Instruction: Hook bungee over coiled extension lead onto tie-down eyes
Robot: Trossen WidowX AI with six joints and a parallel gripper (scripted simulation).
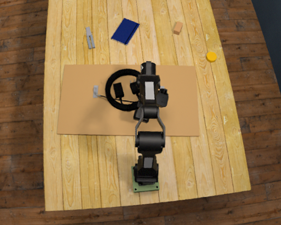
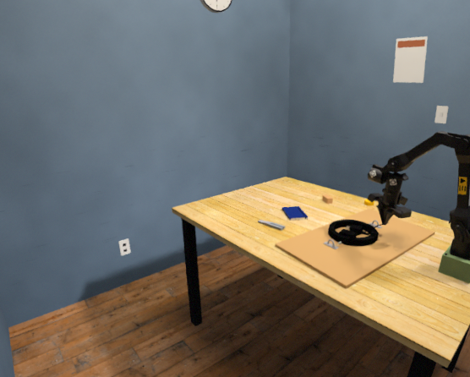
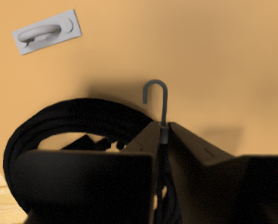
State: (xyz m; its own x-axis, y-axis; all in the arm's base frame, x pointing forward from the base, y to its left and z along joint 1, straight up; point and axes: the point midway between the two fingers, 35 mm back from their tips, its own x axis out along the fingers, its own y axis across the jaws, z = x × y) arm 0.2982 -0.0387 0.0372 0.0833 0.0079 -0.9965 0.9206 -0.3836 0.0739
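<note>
Now: the board 60 mm ahead of my hand, 70 mm to the left of it and 100 mm below it. Round my hand: black coiled extension lead (100 mm ahead, 70 mm to the left, 70 mm below); tan block (410 mm ahead, 220 mm to the right, 90 mm below); yellow disc (230 mm ahead, 350 mm to the right, 90 mm below).
</note>
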